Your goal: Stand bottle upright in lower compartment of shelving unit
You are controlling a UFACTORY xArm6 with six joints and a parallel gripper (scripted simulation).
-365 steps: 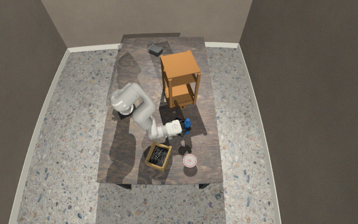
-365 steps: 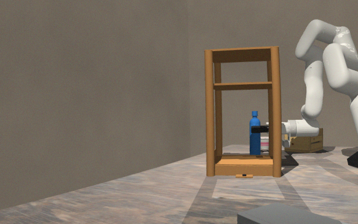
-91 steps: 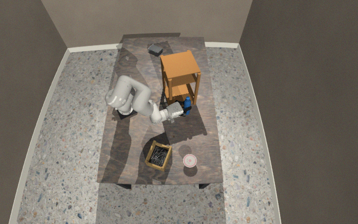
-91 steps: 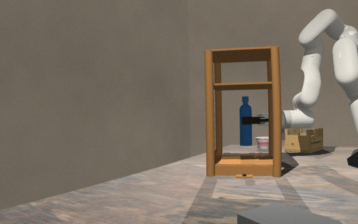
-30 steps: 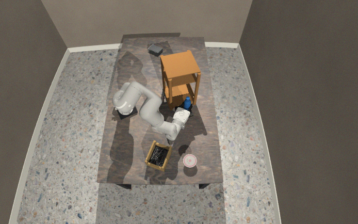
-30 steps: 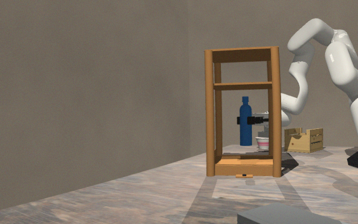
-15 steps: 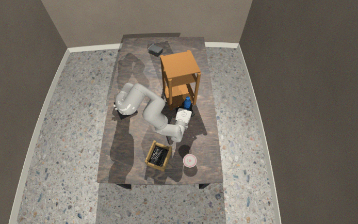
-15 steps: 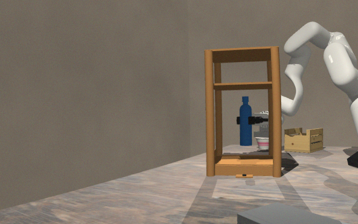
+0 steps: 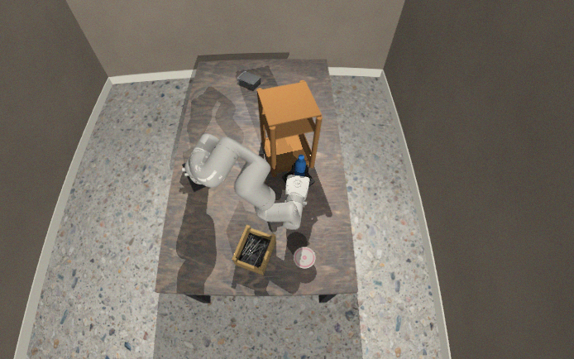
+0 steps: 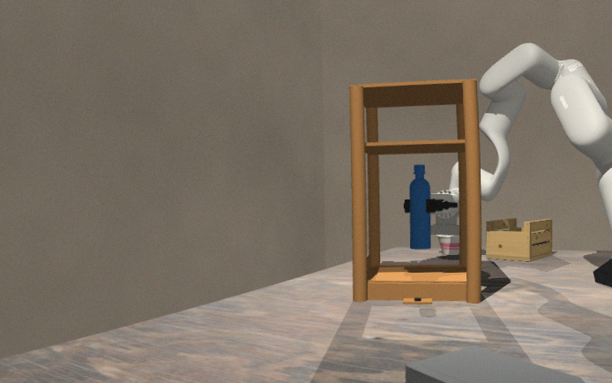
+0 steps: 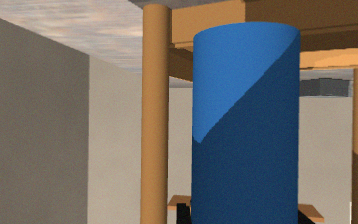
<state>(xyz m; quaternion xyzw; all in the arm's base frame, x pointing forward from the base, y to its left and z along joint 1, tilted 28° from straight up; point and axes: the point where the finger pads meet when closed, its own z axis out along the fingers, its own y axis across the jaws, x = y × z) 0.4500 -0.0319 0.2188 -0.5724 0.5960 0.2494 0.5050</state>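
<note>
The orange shelving unit lies 200 mm to the left of my hand, 30 mm above it and 20 mm behind it. Also, from my hand: pink-rimmed white bowl 380 mm to the right, 130 mm below, 50 mm behind; then grey block 780 mm to the left, 170 mm behind, 130 mm below.
</note>
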